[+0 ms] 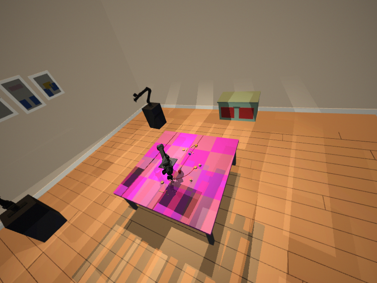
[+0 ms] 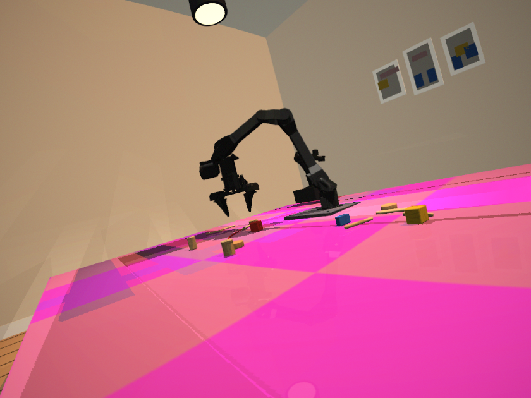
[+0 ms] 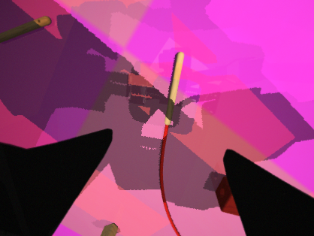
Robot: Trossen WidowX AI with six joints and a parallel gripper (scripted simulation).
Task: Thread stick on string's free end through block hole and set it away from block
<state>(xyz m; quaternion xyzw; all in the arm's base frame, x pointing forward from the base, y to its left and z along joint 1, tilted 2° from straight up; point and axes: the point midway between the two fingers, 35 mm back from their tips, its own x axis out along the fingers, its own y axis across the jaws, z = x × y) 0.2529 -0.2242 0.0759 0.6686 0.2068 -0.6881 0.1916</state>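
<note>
The thin wooden stick lies 10 mm behind my gripper tip, 10 mm to the right of it and 60 mm below it. Round my gripper tip: red block (20 mm ahead, 130 mm to the left, 50 mm below); round wooden button (180 mm ahead, 260 mm to the left, 50 mm below); tan block (220 mm ahead, 60 mm to the left, 40 mm below).
</note>
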